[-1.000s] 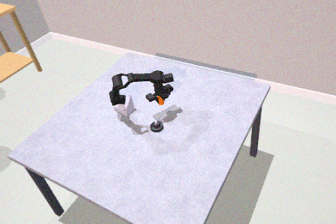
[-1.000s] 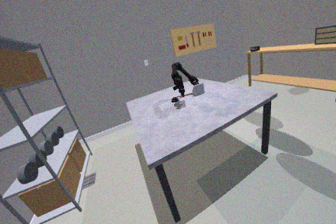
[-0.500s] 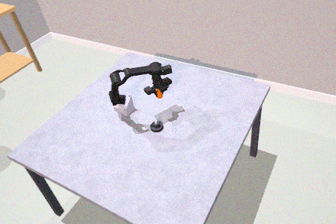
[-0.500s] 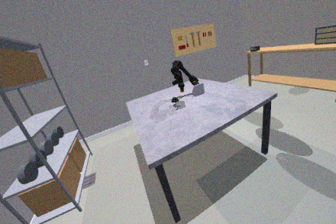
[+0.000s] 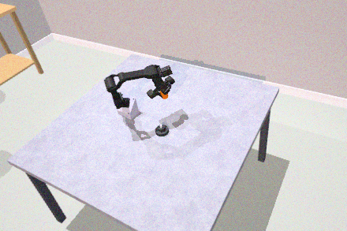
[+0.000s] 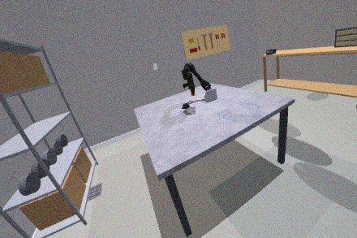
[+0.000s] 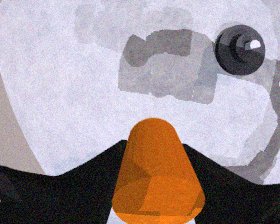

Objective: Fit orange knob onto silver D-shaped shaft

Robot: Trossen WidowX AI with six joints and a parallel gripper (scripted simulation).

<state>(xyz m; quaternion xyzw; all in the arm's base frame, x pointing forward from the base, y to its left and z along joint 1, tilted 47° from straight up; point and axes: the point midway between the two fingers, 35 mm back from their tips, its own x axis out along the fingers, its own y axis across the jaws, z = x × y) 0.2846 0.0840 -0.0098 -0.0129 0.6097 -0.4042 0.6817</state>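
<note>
Right now the orange knob is 30 mm above my gripper tip and 10 mm to the right of it. The rest, counted from my gripper tip: dark round pedestal (160 mm to the right, 130 mm below, 30 mm ahead).
</note>
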